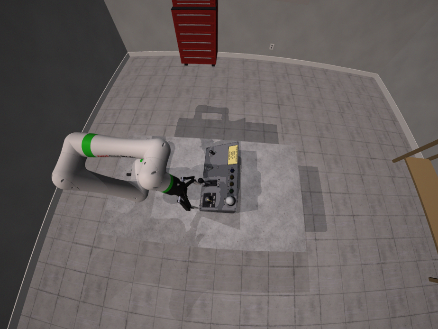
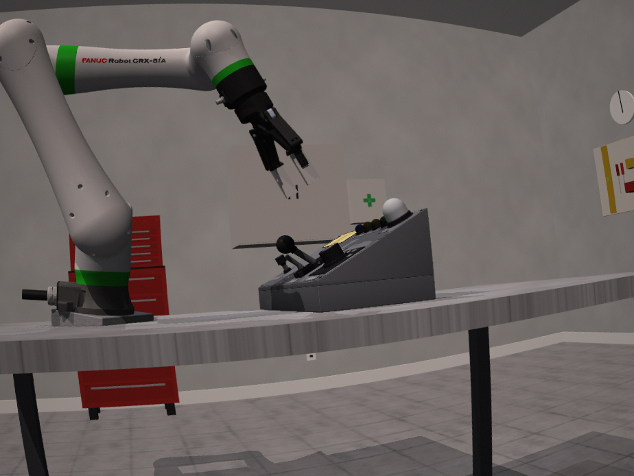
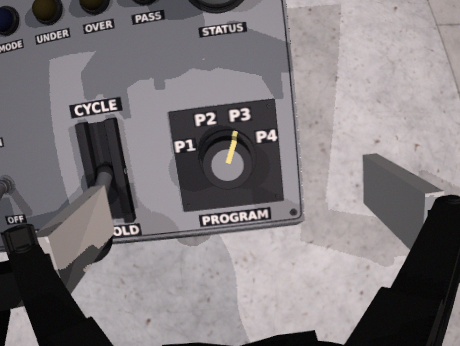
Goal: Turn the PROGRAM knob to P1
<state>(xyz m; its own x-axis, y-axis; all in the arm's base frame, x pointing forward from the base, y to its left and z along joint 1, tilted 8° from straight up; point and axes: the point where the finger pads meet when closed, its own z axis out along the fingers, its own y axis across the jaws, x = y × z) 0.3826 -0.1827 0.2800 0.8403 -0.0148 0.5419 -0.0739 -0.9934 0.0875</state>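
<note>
My hand is 130 mm above the cycle lever, 120 mm to the right of it and 40 mm short of it. Also, from my hand: grey sloped console: 180 mm to the left, 160 mm below, 100 mm ahead; check toggle: 240 mm to the left, 140 mm below, 70 mm ahead; mode knob: 360 mm to the left, 130 mm below, 80 mm ahead.
</note>
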